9 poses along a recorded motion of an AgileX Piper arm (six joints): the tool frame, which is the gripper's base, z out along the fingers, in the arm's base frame.
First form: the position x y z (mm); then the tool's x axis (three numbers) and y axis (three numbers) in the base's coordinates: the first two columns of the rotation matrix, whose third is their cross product.
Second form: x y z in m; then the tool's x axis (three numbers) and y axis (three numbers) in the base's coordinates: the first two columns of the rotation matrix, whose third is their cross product. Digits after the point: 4 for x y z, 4 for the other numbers.
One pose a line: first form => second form
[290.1 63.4 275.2 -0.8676 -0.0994 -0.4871 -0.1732 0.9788 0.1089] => [0.2901 0.0634 0.2752 -0.8676 -0.0994 -0.4871 -0.1732 0.9788 0.1089]
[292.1 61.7 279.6 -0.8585 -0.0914 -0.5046 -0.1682 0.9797 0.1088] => [0.2921 0.0617 0.2796 -0.8585 -0.0914 -0.5046 -0.1682 0.9797 0.1088]
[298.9 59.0 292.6 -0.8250 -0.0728 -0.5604 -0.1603 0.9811 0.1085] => [0.2989 0.0590 0.2926 -0.8250 -0.0728 -0.5604 -0.1603 0.9811 0.1085]
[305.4 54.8 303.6 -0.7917 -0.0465 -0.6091 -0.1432 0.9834 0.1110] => [0.3054 0.0548 0.3036 -0.7917 -0.0465 -0.6091 -0.1432 0.9834 0.1110]
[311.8 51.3 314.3 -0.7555 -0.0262 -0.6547 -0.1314 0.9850 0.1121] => [0.3118 0.0513 0.3143 -0.7555 -0.0262 -0.6547 -0.1314 0.9850 0.1121]
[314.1 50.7 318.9 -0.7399 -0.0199 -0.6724 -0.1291 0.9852 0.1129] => [0.3141 0.0507 0.3189 -0.7399 -0.0199 -0.6724 -0.1291 0.9852 0.1129]
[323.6 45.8 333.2 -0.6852 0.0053 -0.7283 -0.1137 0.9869 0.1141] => [0.3236 0.0458 0.3332 -0.6852 0.0053 -0.7283 -0.1137 0.9869 0.1141]
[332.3 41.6 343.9 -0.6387 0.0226 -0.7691 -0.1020 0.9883 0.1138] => [0.3323 0.0416 0.3439 -0.6387 0.0226 -0.7691 -0.1020 0.9883 0.1138]
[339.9 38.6 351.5 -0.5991 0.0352 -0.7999 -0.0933 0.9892 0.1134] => [0.3399 0.0386 0.3515 -0.5991 0.0352 -0.7999 -0.0933 0.9892 0.1134]
